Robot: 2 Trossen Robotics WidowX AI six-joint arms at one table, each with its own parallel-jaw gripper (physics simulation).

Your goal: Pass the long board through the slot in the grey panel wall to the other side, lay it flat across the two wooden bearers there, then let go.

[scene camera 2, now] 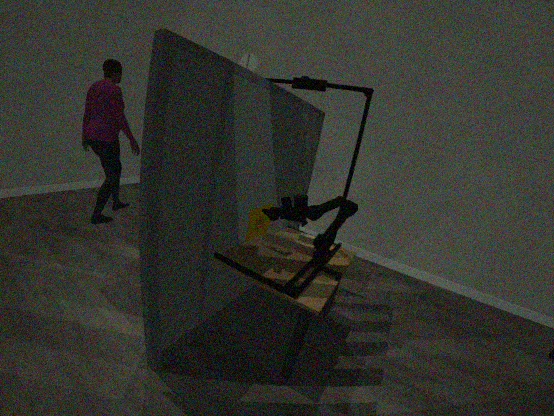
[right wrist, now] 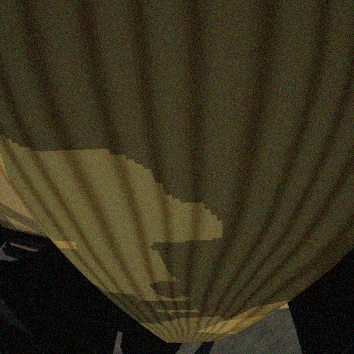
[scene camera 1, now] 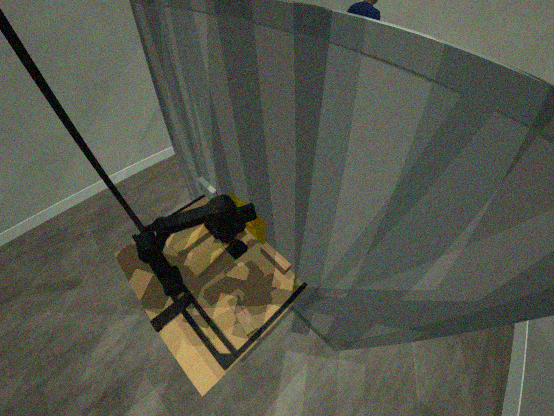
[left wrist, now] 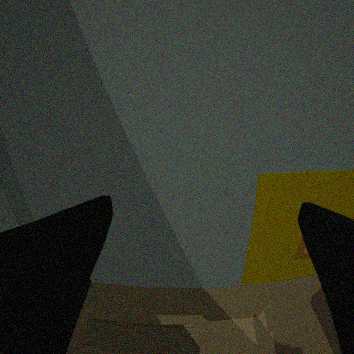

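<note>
The long wooden board (scene camera 1: 202, 252) (right wrist: 175, 168) is held low over the table (scene camera 1: 193, 367) by my right gripper (scene camera 1: 237, 248), which is shut on it. In the right wrist view the board fills nearly the whole picture. Two short wooden bearers (scene camera 1: 275, 257) (scene camera 1: 246, 321) lie on the table. My left gripper (scene camera 2: 268, 212) (left wrist: 209, 210) is open and empty, and it faces the wall just above the table.
A yellow sign (scene camera 1: 260, 228) (scene camera 2: 258, 223) (left wrist: 281, 228) stands at the foot of the wall, beside the left gripper. A black frame post (scene camera 1: 102, 173) (scene camera 2: 358, 144) rises from the table. A person (scene camera 2: 106, 136) walks behind the wall.
</note>
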